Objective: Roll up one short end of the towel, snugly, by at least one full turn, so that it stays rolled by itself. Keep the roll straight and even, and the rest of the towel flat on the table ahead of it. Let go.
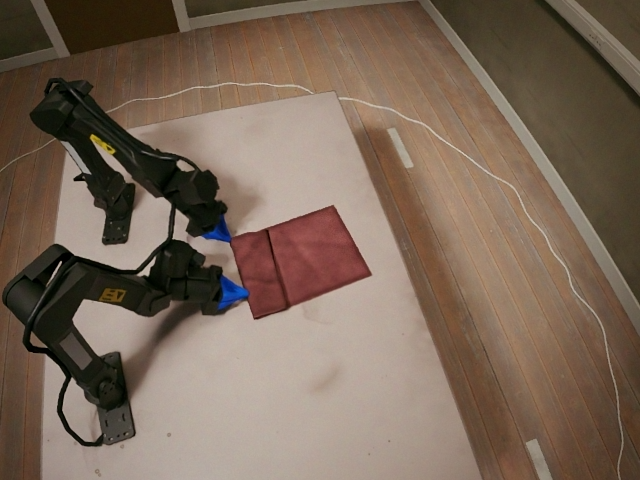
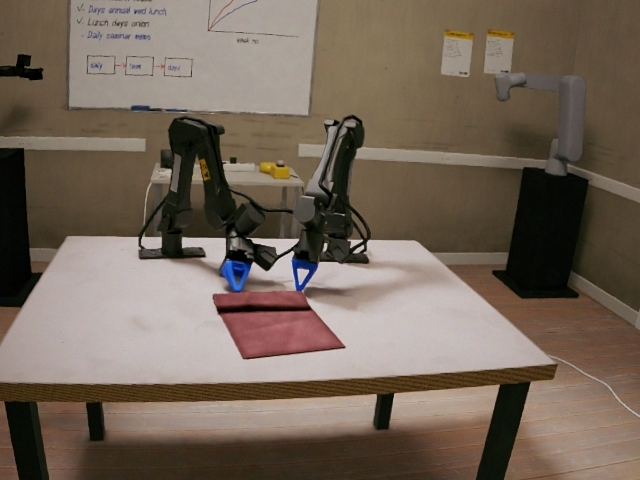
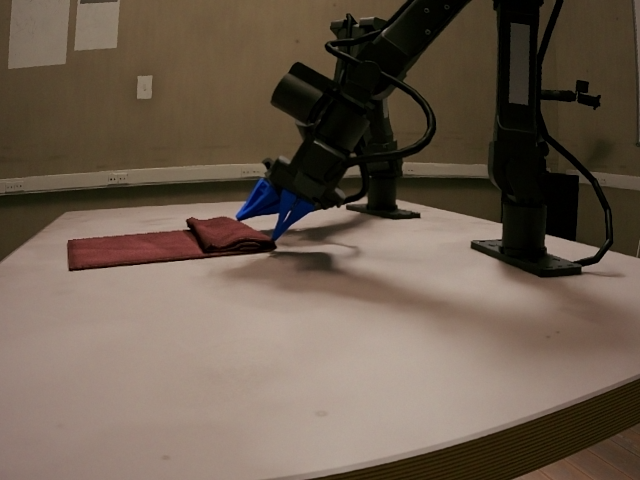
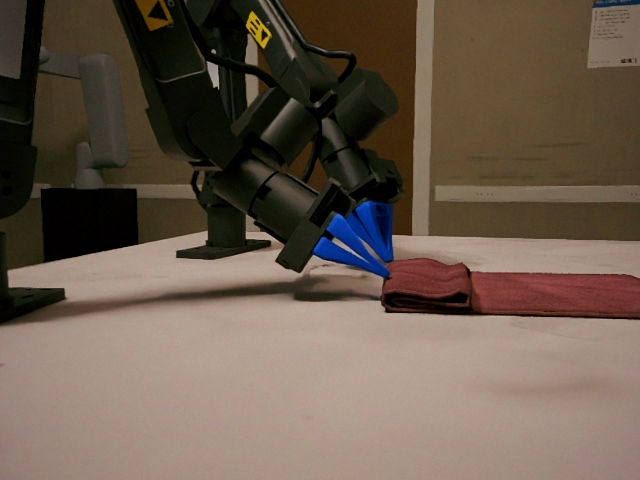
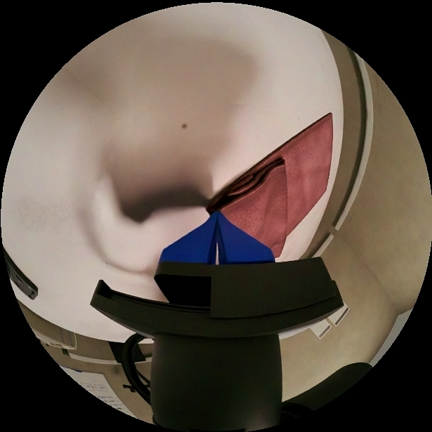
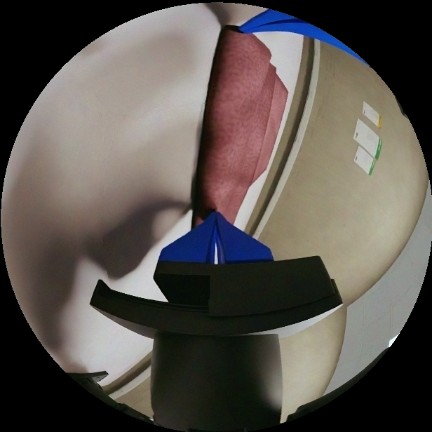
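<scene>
The dark red towel (image 1: 323, 253) (image 2: 281, 333) (image 3: 129, 249) (image 4: 558, 294) lies flat at its far end. Its end nearest the arms is turned over into a flattened, layered band (image 1: 258, 273) (image 3: 227, 232) (image 4: 429, 286) (image 5: 252, 215) (image 6: 232, 115), with loose layers and a slightly wavy top. My left gripper (image 1: 230, 241) (image 2: 299, 290) (image 3: 273, 239) (image 5: 217, 217) is shut on the towel at the band's outer edge, near one corner. My right gripper (image 1: 248, 295) (image 2: 237, 291) (image 4: 388, 276) (image 6: 215, 217) is shut on the same edge, toward the other corner. The cloth between the tips is mostly hidden.
The pale table (image 1: 320, 392) (image 2: 439, 330) carries both arm bases (image 1: 116, 423) (image 1: 118, 227) behind the grippers. The two forearms reach in close together, with a cable (image 1: 172, 222) between them. A white cable (image 1: 444, 139) lies on the floor beyond the table.
</scene>
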